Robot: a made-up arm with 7 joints.
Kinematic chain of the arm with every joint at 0, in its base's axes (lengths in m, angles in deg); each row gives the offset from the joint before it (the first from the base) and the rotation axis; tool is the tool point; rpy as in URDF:
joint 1: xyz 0 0 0 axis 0.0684 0.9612 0.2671
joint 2: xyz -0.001 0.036 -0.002 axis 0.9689 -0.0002 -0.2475
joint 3: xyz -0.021 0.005 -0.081 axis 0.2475 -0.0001 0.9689
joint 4: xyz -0.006 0 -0.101 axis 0.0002 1 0
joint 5: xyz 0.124 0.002 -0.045 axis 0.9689 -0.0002 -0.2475
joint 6: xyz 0.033 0 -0.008 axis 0.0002 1 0
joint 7: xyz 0.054 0 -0.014 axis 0.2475 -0.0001 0.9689
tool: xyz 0 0 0 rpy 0 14.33 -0.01
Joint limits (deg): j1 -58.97..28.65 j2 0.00..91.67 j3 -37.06..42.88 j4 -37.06..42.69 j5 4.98..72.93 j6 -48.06..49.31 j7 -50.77..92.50
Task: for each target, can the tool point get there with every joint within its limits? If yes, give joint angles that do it. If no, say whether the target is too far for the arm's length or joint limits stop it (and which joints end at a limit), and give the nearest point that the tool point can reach.
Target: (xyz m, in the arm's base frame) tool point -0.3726 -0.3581 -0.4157
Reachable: no: too far | nearest point -0.1232 -0.0854 -0.3197 | short by 0.382 m
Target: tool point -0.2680 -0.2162 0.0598
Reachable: no: joint limits stop it (at a limit: joint 1, joint 2, joint 3, joint 4, joint 6) | nearest point 0.0953 -0.1186 0.0354 | short by 0.377 m
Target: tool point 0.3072 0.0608 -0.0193
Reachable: yes | joints -46.49 30.96 -7.23 -8.14 37.02 26.96 22.70
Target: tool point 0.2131 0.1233 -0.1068
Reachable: yes | joints -4.42 66.65 -7.59 -22.26 39.00 -0.57 26.08
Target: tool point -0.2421 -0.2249 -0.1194
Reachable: no: joint limits stop it (at a limit: joint 1, joint 2, joint 3, joint 4, joint 5, joint 6) | nearest point -0.1232 -0.0854 -0.3197 | short by 0.272 m
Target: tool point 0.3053 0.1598 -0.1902
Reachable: yes | joints -37.06 39.10 -13.79 36.38 53.04 -2.35 37.71
